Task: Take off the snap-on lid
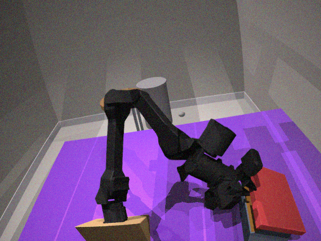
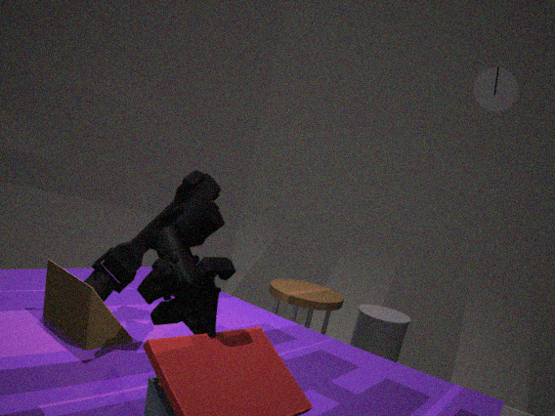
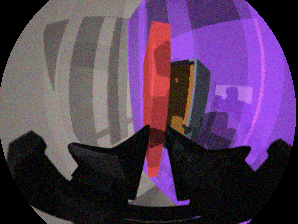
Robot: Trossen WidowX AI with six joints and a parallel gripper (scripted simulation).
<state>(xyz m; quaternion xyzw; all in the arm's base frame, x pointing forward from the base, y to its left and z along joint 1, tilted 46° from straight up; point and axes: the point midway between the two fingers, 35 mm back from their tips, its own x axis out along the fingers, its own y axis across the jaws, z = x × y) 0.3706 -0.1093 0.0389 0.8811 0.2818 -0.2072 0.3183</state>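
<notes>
Now: the red lid 70 mm ahead of my gripper tip, 10 mm to the right of it and 40 mm below it. Also, from my gripper tip: storage box (50 mm ahead, 10 mm to the right, 110 mm below).
</notes>
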